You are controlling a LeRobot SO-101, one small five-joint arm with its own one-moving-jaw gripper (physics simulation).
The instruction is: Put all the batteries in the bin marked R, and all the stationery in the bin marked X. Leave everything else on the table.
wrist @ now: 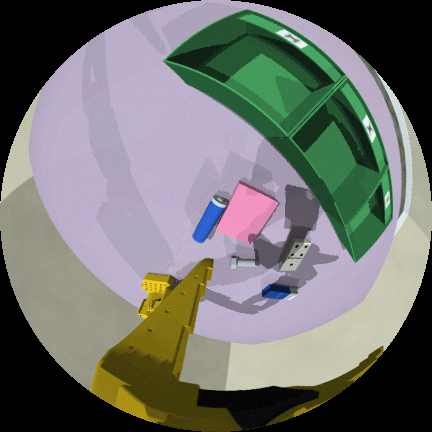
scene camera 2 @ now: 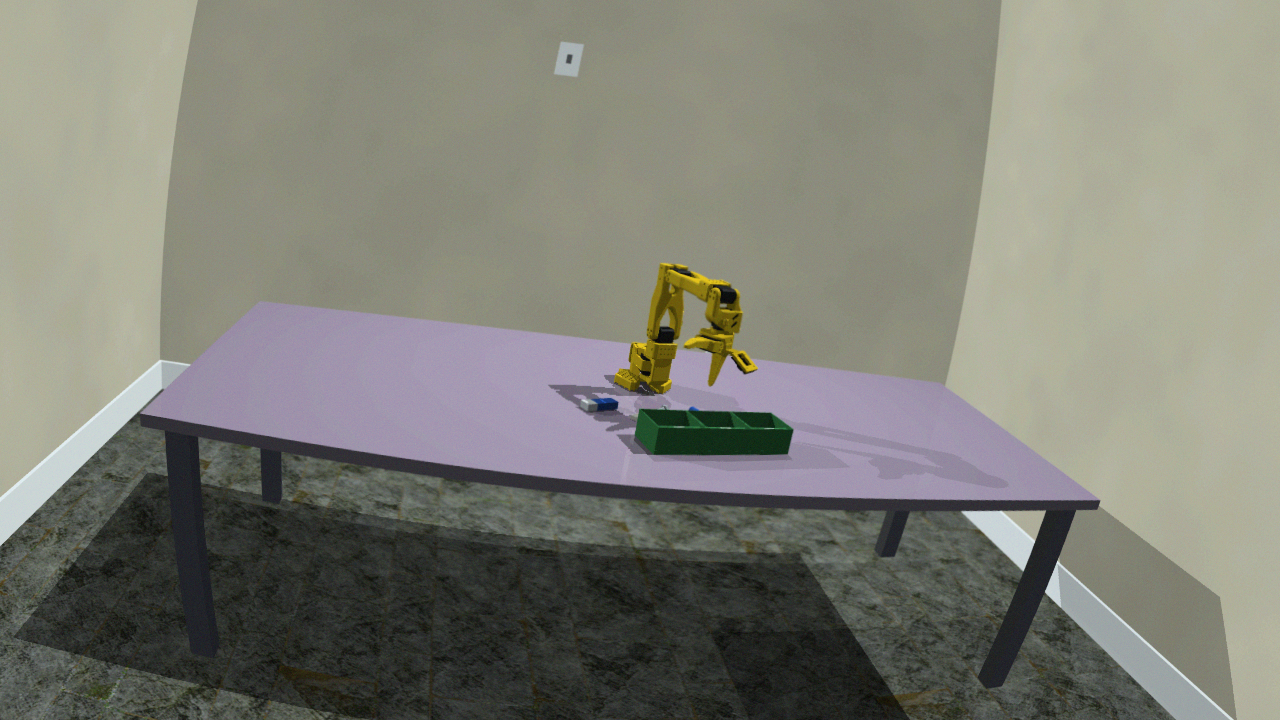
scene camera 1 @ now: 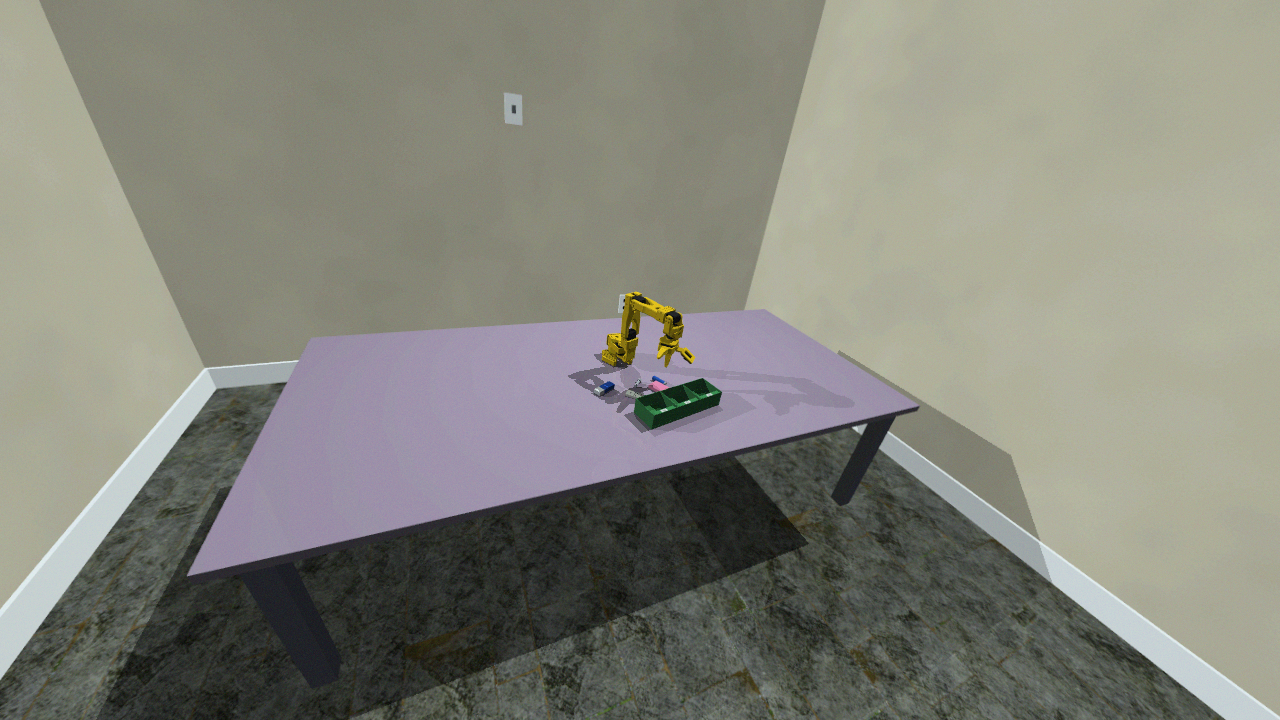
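Pixels of known places: hand, its tool point: [wrist: 212, 266] [scene camera 2: 709, 383] [scene camera 1: 665, 366]; arm's base, origin of its link: [scene camera 2: 644, 388] [scene camera 1: 619, 361].
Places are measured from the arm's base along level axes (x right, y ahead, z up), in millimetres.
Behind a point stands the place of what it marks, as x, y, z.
Note:
A blue battery with a silver end [wrist: 209, 220] {-76, 155, 14} [scene camera 2: 693, 409] {-65, 138, 12} lies on the table beside a pink sticky-note pad [wrist: 248, 212] {-60, 185, 10} [scene camera 1: 658, 386] {-56, 182, 10}. A blue and white eraser [wrist: 279, 291] {91, 152, 12} [scene camera 1: 605, 388] {108, 159, 13} [scene camera 2: 599, 404] {109, 163, 11} lies apart from them, nearer the arm's base. The green three-part bin tray [scene camera 1: 684, 411] {-62, 329, 22} [scene camera 2: 716, 440] {-58, 330, 26} [wrist: 240, 107] {-130, 230, 25} stands beyond them; its middle bin [wrist: 330, 155] {-59, 282, 7} is marked X. The other two labels are not clearly readable. My gripper [scene camera 1: 679, 361] {-77, 169, 72} [scene camera 2: 733, 377] {-77, 169, 72} is wide open and empty, above the table; its fixed jaw points down towards the table in the wrist view.
A grey bolt [wrist: 244, 261] {-6, 146, 7} lies between the sticky-note pad and the eraser. A white domino [wrist: 295, 255] {27, 200, 7} [scene camera 1: 632, 394] {37, 198, 7} lies between the bolt and the tray. The lilac table [scene camera 1: 429, 429] {570, 210, 0} [scene camera 2: 402, 394] {461, 206, 0} extends around them.

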